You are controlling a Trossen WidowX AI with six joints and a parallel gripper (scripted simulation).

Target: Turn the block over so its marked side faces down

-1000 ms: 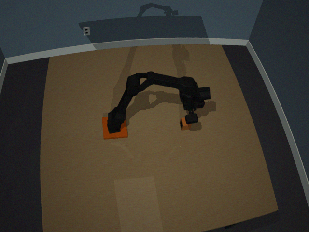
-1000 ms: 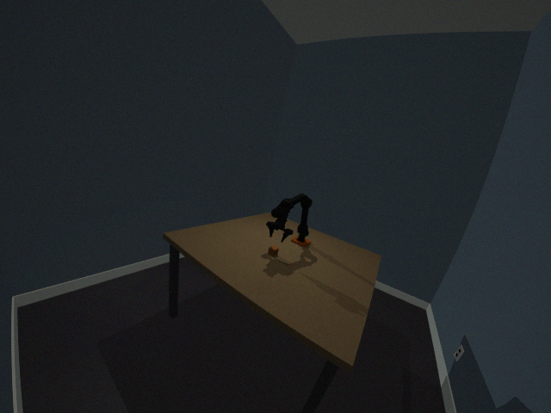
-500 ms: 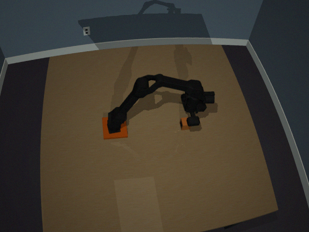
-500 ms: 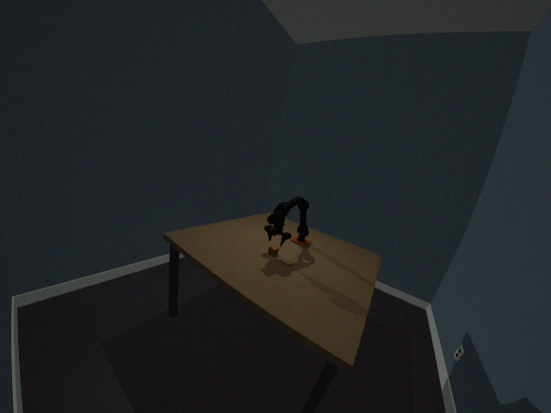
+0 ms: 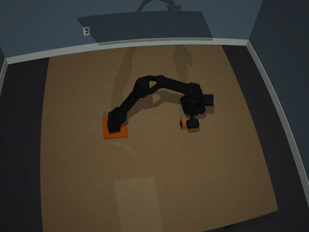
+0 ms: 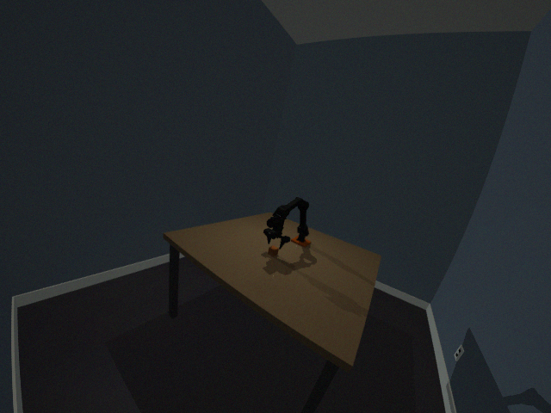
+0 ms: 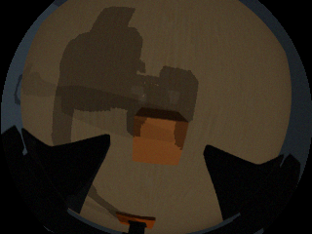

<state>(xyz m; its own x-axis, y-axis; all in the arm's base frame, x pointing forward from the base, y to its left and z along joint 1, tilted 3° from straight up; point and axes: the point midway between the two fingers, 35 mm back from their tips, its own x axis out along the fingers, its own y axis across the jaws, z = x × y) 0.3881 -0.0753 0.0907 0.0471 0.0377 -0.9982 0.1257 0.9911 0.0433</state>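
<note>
The orange block lies 20 mm behind my gripper tip and 40 mm below it.
</note>
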